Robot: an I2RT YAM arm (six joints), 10 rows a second.
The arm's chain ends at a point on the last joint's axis. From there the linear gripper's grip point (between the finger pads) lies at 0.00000 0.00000 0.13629 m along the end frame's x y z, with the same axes.
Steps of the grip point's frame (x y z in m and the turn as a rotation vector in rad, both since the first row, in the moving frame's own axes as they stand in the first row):
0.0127 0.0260 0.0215 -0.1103 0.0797 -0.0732
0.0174 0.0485 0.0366 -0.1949 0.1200 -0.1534
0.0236 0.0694 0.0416 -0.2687 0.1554 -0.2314
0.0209 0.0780 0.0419 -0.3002 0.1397 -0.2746
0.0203 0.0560 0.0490 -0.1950 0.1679 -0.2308
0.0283 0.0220 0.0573 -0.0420 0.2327 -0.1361
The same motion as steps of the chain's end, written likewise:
0.0013 0.0114 0.0228 -0.1103 0.0797 -0.0732
-0.0008 0.0235 0.0401 -0.1949 0.1200 -0.1534
-0.0012 0.0361 0.0481 -0.2687 0.1554 -0.2314
-0.0031 0.0409 0.0493 -0.3002 0.1397 -0.2746
-0.0052 0.0326 0.0535 -0.1950 0.1679 -0.2308
-0.0034 0.0185 0.0611 -0.0420 0.2327 -0.1361

